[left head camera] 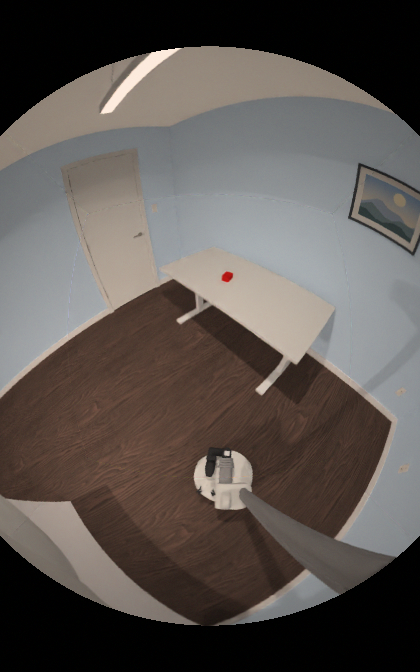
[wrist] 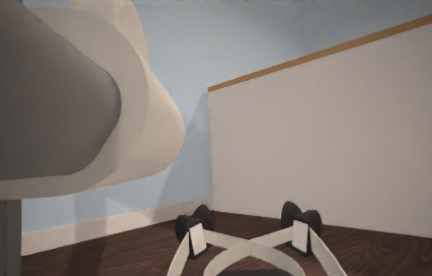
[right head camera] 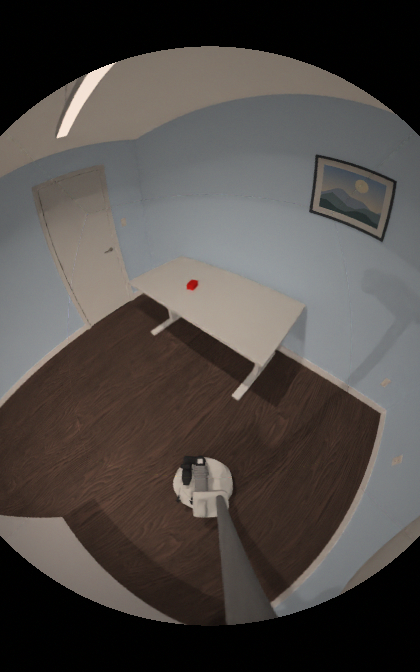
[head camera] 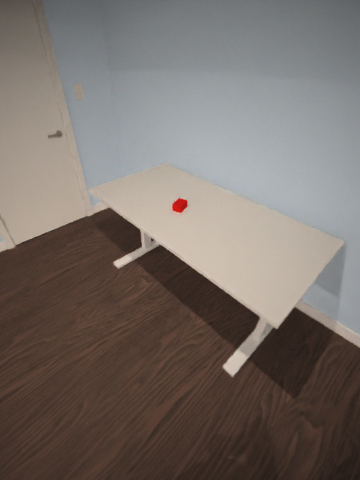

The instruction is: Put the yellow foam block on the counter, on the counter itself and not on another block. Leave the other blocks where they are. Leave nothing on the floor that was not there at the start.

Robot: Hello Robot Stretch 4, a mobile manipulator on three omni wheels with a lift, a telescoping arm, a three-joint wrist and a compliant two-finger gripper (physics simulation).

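Places are measured from the robot's base along level axes (x ahead, y left, z up), in centimetres.
Where they show: gripper, fingertip midpoint: (wrist: 246, 220).
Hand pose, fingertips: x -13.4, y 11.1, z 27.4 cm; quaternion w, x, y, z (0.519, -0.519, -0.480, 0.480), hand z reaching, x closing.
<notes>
After its pixels a point has its place.
The yellow foam block does not show in these views. A red block (head camera: 179, 205) @[x 141.6, y 2.5, z 73.8 cm] (left head camera: 227, 276) (right head camera: 192, 284) lies on the white table, left of its middle. The counter (wrist: 320, 135) @[x -130.7, y 63.4, z 43.3 cm] shows in the wrist view as a white panel under a brown top edge; its top surface is hidden there. My gripper (wrist: 246, 220) @[x -13.4, y 11.1, z 27.4 cm] is open and empty, its two dark fingertips wide apart in front of the counter's panel and above the floor. In both side head views the arm is drawn in over the round base.
The white table (head camera: 235, 240) @[x 113.8, y -29.4, z 69.3 cm] (left head camera: 270, 305) (right head camera: 235, 310) stands against the blue wall, its legs reaching the dark wood floor. A closed door (head camera: 35, 125) @[x 222.0, y 126.3, z 98.9 cm] (left head camera: 112, 240) (right head camera: 85, 250) is at the left. A pale surface (left head camera: 55, 540) (right head camera: 50, 555) shows at the lower left of the side head views.
</notes>
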